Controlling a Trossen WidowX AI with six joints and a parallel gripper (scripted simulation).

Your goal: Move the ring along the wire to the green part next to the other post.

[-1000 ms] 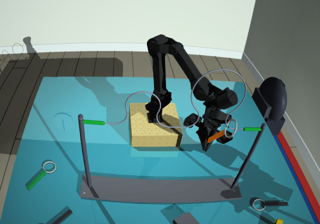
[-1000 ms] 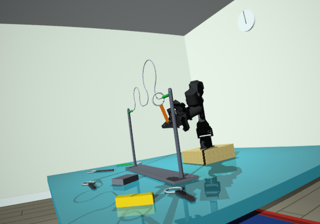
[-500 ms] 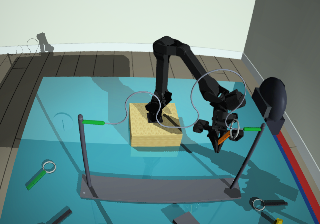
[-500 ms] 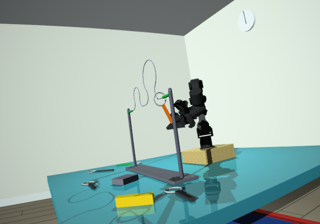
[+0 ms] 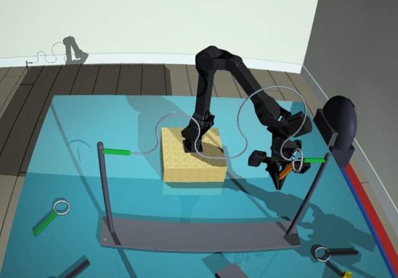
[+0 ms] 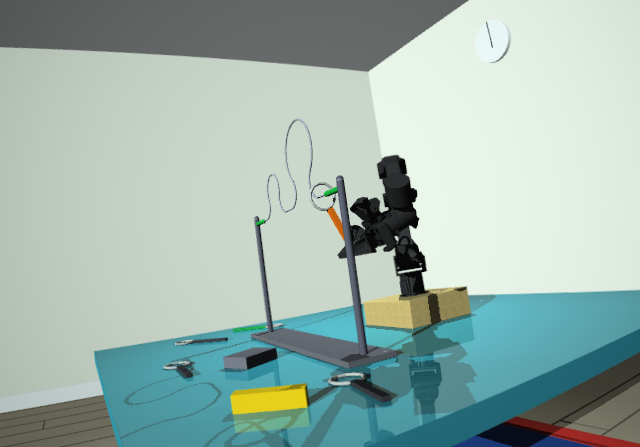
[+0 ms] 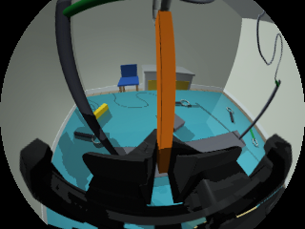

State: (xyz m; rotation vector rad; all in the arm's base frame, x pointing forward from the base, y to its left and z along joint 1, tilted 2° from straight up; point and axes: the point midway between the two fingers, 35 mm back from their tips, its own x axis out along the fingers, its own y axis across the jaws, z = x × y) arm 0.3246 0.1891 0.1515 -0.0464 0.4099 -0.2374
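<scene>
Right now the ring with orange handle is 90 mm above my gripper tip. Also, from my gripper tip: grey block: 180 mm ahead, 130 mm to the right, 200 mm below; then yellow block: 300 mm ahead, 220 mm to the left, 200 mm below.
</scene>
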